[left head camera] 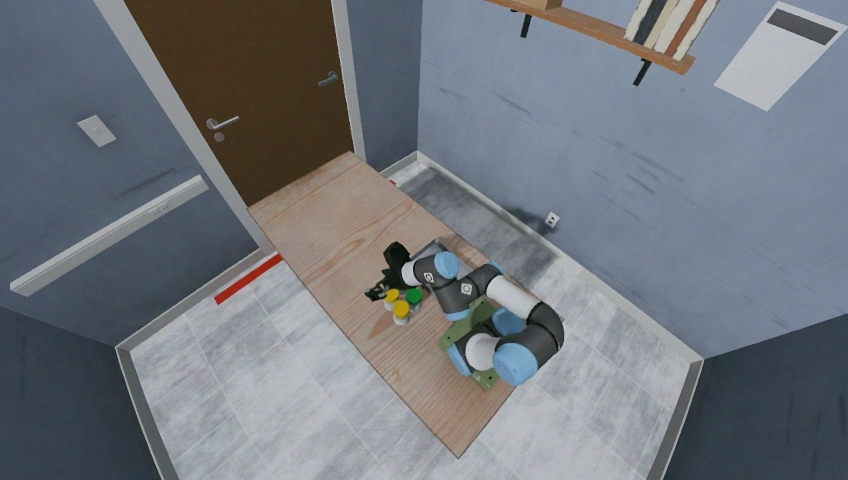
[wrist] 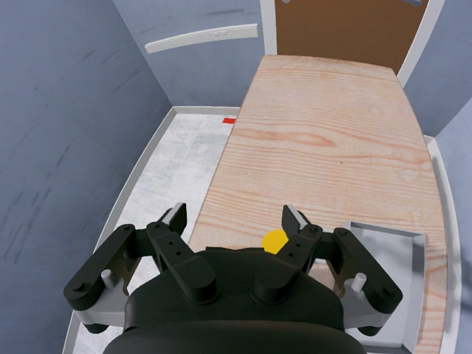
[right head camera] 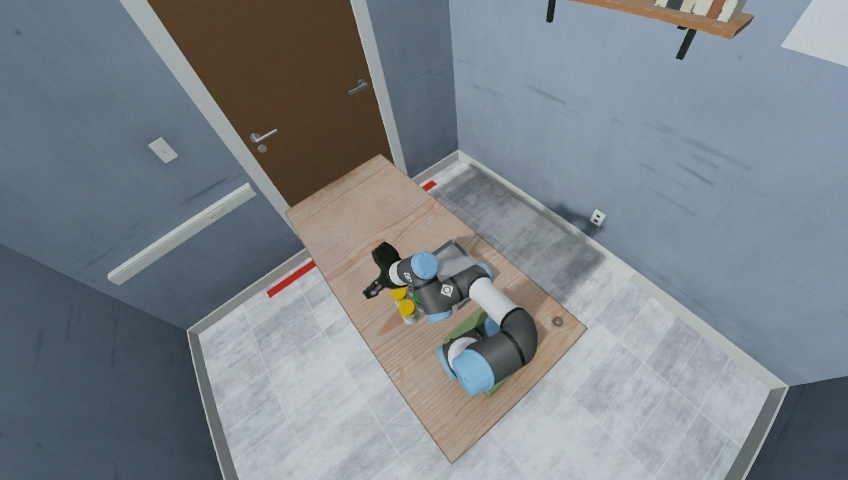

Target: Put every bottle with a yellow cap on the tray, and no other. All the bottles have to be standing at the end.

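Note:
Three bottles stand close together on the table. One yellow-capped bottle (left head camera: 391, 296) (right head camera: 398, 293) is beside the gripper, and another yellow-capped bottle (left head camera: 401, 310) (right head camera: 407, 308) stands nearer the robot base. A green-capped bottle (left head camera: 413, 296) (right head camera: 416, 299) is partly hidden by the arm in the right head view. A yellow cap (wrist: 273, 242) shows behind the right finger in the wrist view; which bottle it tops I cannot tell. The grey tray (left head camera: 437, 242) (right head camera: 457, 261) (wrist: 390, 270) is partly covered by the arm. My gripper (left head camera: 373, 293) (right head camera: 370, 290) (wrist: 234, 213) is open, with nothing between its fingers.
The wooden table (left head camera: 333, 208) (right head camera: 368, 202) (wrist: 320, 110) reaches to the door. The arm stands on a green base plate (left head camera: 486, 309) (right head camera: 467, 325) and its links pass over part of the tray. A wall shelf (left head camera: 595, 29) (right head camera: 702, 23) hangs high beyond the table.

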